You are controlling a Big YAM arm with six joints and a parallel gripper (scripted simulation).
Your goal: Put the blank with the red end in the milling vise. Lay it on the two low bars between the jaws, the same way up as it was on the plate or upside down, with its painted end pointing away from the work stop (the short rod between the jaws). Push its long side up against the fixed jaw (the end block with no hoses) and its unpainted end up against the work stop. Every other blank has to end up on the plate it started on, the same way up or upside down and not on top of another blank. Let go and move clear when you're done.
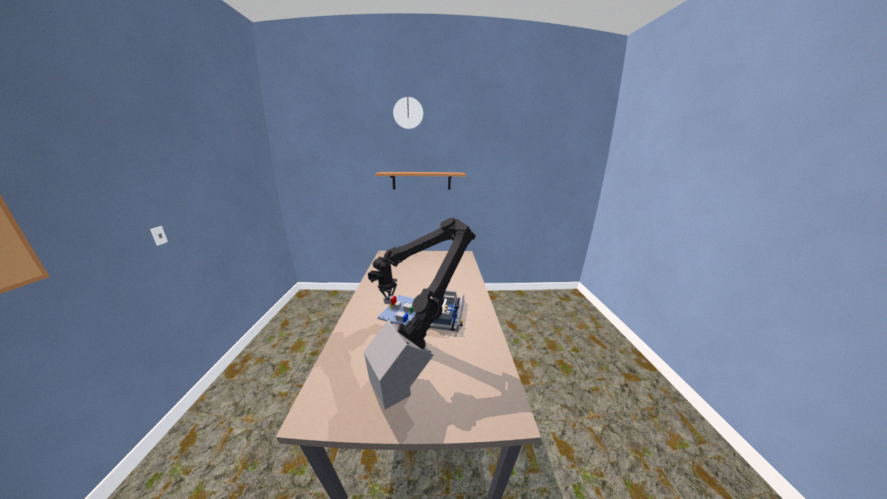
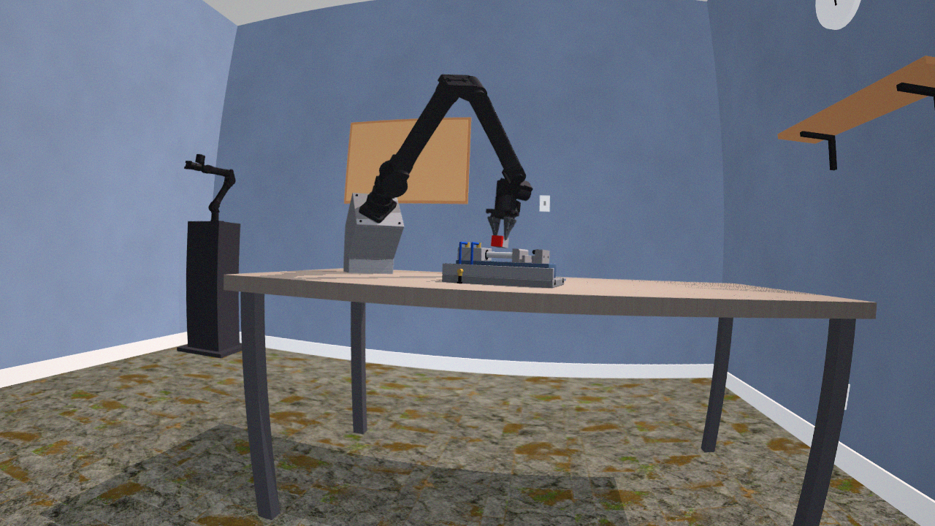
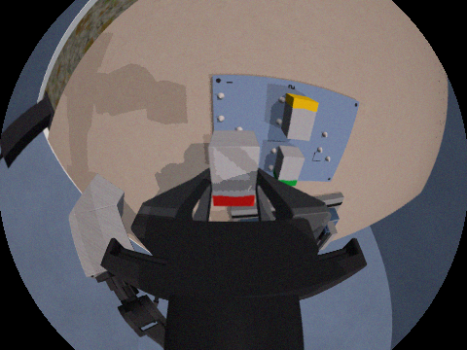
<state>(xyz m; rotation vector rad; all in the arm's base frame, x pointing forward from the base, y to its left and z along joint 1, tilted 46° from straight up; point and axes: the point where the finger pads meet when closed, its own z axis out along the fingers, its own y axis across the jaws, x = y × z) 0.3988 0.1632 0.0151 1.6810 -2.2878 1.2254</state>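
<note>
The work stop is 29 cm to the right of my hand, 10 cm ahead of it and 5 cm below it. Round my hand: green-ended blank 12 cm below, 10 cm to the right, 5 cm ahead; blue-ended blank 12 cm below, 6 cm to the right, 3 cm behind; yellow-ended blank 12 cm below, 9 cm ahead, 2 cm to the right.
</note>
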